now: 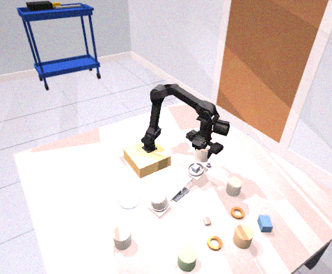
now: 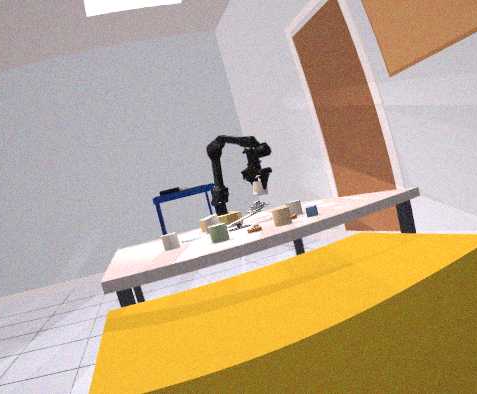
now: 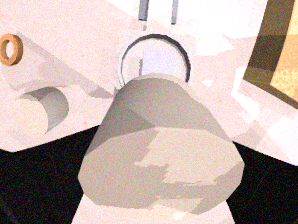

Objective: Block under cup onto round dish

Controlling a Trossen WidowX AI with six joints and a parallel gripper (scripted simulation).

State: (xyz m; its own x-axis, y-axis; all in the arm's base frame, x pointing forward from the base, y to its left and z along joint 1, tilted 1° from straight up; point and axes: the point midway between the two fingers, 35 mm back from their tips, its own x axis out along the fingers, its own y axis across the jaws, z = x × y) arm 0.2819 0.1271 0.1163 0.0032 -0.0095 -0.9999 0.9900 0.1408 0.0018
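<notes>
Now: the dark object 3 cm behind my gripper tip, 10 cm to the left of it and 14 cm below it. Also, from my gripper tip: blue block (39 cm ahead, 1 cm to the left, 13 cm below); then grey block (1 cm ahead, 4 cm to the right, 6 cm below); then round white dish (8 cm behind, 38 cm to the right, 15 cm below).
</notes>
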